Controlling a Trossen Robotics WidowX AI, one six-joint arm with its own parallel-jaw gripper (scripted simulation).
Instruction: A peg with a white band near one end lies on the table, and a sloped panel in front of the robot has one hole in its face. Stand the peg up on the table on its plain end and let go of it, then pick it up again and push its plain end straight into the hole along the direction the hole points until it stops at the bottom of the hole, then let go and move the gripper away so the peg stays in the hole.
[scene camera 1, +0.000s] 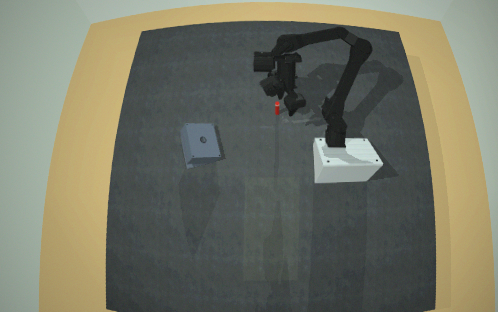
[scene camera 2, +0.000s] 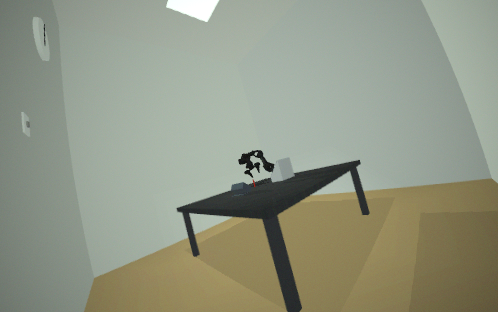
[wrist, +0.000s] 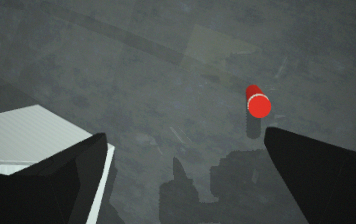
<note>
My gripper (scene camera 1: 285, 107) is open, holding nothing. Also in view: a grey sloped panel (scene camera 1: 208, 152).
My gripper also shows in the wrist view (wrist: 188, 138).
</note>
